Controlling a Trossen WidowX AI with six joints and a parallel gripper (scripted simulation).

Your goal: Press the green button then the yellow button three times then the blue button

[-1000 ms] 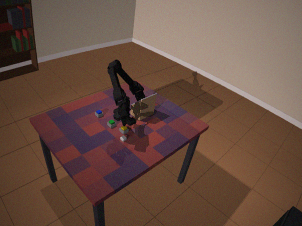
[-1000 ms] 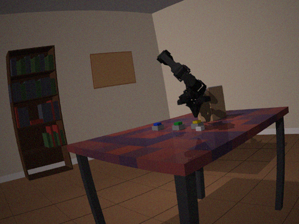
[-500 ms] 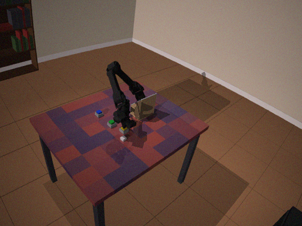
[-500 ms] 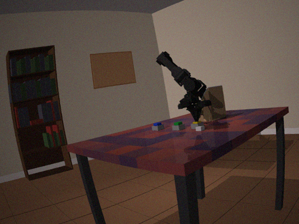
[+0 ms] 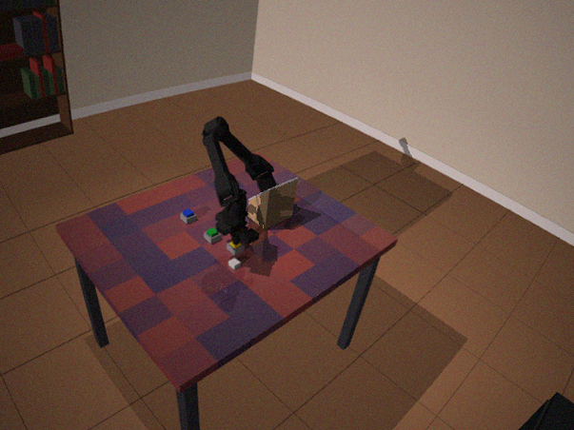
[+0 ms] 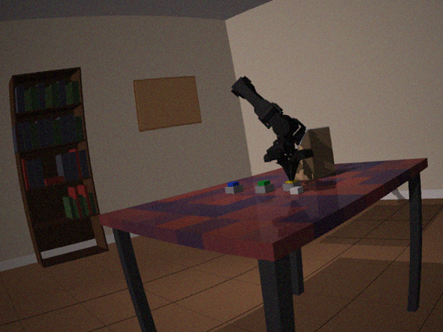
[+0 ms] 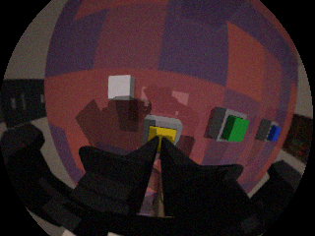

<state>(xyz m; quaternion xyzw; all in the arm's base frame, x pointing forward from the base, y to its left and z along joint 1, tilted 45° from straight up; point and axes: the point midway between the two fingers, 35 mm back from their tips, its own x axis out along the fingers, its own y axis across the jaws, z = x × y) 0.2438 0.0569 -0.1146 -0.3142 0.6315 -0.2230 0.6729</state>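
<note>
Now: the yellow button 1 cm below my gripper tip. Also, from my gripper tip: blue button: 6 cm ahead, 26 cm to the right; then green button: 4 cm ahead, 10 cm to the right; then small white block: 5 cm ahead, 7 cm to the left, 2 cm below.
</note>
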